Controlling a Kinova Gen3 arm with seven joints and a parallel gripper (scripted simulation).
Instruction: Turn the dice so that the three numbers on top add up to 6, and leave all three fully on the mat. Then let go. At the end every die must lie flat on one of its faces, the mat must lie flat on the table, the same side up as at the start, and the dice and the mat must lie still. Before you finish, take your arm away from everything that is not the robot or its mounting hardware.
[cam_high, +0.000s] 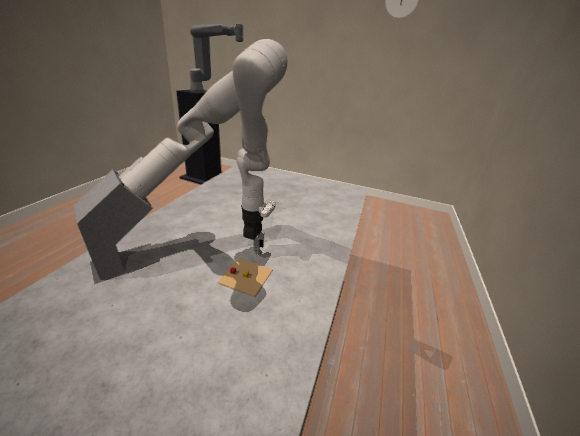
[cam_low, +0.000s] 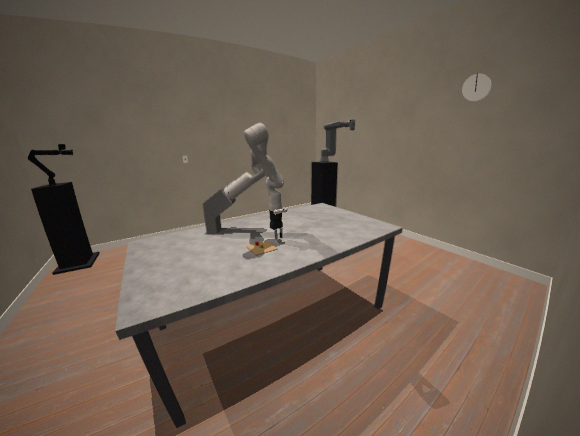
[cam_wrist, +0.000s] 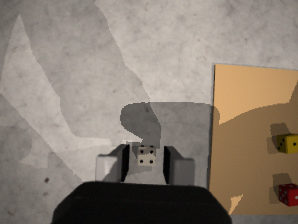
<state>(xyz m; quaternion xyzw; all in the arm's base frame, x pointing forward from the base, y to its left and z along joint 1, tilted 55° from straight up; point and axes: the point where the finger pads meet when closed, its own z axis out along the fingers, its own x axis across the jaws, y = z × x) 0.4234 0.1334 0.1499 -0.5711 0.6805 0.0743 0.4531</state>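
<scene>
My gripper is now 30 mm above the white die. From my hand the other things lie so: tan mat 130 mm to the right, 40 mm below, 30 mm ahead; red die 140 mm to the right, 30 mm below, 20 mm behind; yellow die 130 mm to the right, 30 mm below, 30 mm ahead.
</scene>
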